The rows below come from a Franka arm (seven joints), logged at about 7 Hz.
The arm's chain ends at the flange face. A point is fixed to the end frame.
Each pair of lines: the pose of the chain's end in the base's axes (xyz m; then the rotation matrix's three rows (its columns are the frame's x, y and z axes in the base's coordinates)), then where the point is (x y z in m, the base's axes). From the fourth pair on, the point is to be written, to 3 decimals.
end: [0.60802 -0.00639 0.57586], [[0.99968 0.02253 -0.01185], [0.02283 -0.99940 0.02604], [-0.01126 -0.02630 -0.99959]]
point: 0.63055 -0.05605 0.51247
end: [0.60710 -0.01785 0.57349], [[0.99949 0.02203 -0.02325], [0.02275 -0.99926 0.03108], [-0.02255 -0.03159 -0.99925]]
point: 0.62889 -0.06719 0.50960
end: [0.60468 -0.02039 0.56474], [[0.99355 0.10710 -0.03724], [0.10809 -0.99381 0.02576], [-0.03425 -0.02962 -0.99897]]
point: 0.62988 -0.06789 0.50071
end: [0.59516 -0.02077 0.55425], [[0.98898 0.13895 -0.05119], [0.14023 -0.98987 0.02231], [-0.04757 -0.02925 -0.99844]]
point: 0.621 -0.068 0.490
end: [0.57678 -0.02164 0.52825], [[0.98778 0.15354 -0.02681], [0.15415 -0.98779 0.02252], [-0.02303 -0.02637 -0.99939]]
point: 0.605 -0.068 0.465
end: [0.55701 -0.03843 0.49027], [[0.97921 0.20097 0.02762], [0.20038 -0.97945 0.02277], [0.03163 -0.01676 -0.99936]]
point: 0.591 -0.083 0.428
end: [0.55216 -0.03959 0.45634], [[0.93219 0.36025 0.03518], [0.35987 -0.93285 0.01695], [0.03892 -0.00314 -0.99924]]
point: 0.594 -0.079 0.395
